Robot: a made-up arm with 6 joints.
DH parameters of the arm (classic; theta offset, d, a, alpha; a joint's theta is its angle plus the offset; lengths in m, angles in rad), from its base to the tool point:
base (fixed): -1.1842 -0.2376 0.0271 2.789
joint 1: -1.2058 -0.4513 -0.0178 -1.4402
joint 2: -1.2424 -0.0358 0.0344 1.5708
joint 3: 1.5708 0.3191 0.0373 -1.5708
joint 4: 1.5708 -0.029 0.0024 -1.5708
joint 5: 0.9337 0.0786 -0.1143 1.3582
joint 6: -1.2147 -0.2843 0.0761 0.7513
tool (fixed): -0.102 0.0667 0 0
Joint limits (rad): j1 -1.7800..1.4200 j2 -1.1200..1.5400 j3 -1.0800..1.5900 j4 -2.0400..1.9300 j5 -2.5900..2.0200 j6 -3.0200..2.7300
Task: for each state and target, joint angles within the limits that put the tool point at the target. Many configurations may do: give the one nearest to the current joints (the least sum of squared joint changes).
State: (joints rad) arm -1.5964 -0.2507 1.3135 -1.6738 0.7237 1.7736
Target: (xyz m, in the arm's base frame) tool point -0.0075 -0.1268 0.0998
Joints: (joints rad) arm -1.5285 -0.2647 1.2731 -2.0400 0.6738 2.3993
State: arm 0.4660 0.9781 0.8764 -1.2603 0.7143 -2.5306
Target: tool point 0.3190 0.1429 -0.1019
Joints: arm 0.6232 1.0795 1.0263 -1.5656 0.5494 -2.6414
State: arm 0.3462 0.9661 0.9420 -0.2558 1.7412 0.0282
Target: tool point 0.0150 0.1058 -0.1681
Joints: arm 0.8103 1.5400 0.3600 -0.2418 1.7724 0.3986
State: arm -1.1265 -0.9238 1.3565 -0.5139 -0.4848 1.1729
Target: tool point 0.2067 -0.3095 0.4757
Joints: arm -0.7795 -1.1200 1.5900 -0.4463 -0.7787 1.1867
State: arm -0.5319 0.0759 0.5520 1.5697 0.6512 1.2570
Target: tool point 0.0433 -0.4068 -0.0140
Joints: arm -1.0678 0.2710 0.3436 1.0577 0.4046 1.5784
